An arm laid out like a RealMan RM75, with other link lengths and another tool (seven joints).
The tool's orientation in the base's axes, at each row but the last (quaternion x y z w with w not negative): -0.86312, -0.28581, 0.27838, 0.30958; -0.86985, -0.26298, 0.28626, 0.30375; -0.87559, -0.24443, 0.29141, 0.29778; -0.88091, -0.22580, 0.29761, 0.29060
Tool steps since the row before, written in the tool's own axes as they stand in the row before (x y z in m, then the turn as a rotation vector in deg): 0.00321, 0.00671, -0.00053, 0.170, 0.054, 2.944; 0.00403, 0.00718, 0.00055, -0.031, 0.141, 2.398; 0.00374, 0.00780, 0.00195, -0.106, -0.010, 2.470; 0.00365, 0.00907, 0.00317, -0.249, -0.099, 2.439
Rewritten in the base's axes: 0.00469, -0.00239, -0.00528, -1.803, 1.183, -2.012; 0.00449, -0.00211, -0.00660, -1.559, 0.791, -1.648; 0.00336, -0.00250, -0.00782, -1.698, 0.879, -1.567; 0.00259, -0.00333, -0.00937, -1.801, 0.851, -1.433
